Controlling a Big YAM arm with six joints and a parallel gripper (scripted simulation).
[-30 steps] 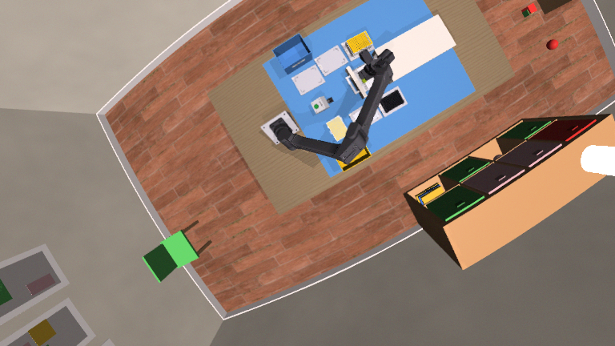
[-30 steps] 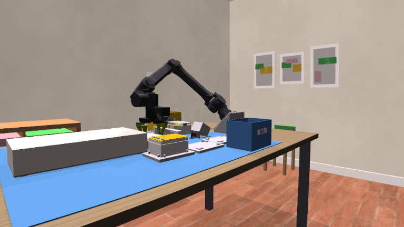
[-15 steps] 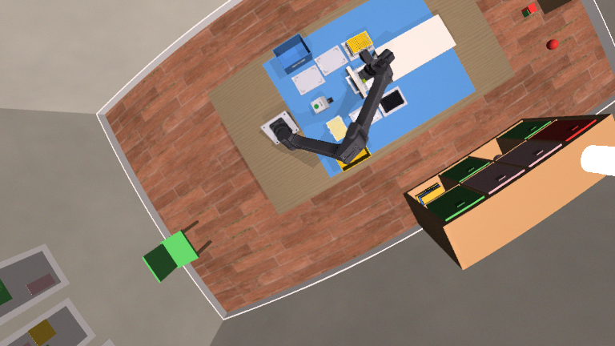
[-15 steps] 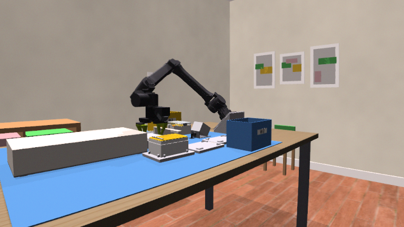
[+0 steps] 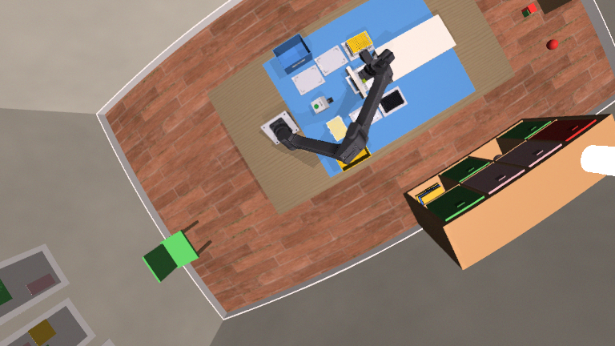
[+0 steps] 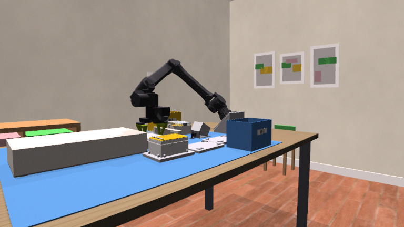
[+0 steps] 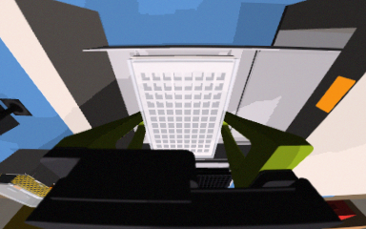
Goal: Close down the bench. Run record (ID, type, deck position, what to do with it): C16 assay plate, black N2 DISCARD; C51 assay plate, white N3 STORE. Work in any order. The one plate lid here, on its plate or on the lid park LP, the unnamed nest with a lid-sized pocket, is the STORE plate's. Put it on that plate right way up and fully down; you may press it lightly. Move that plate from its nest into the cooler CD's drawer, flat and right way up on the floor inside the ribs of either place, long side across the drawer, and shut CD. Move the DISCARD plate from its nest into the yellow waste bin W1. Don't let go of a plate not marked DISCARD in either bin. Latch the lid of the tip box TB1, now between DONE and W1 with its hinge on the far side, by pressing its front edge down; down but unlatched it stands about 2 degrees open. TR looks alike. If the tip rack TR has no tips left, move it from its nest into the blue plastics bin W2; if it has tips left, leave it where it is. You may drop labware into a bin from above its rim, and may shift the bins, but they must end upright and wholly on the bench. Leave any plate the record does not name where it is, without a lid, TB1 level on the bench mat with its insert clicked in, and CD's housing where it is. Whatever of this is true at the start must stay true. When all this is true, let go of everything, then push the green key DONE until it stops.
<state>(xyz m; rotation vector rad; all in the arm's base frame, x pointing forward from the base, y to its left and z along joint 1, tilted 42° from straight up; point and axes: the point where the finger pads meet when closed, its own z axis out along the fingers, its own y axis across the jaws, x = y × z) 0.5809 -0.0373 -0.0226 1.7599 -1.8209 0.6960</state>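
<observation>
My gripper is now right at the plate lid. Also, from my hand: white cooler CD (17 cm ahead, 1 cm to the right, 1 cm below); then drawer (4 cm ahead, 1 cm below); then white plate (right at my hand).
</observation>
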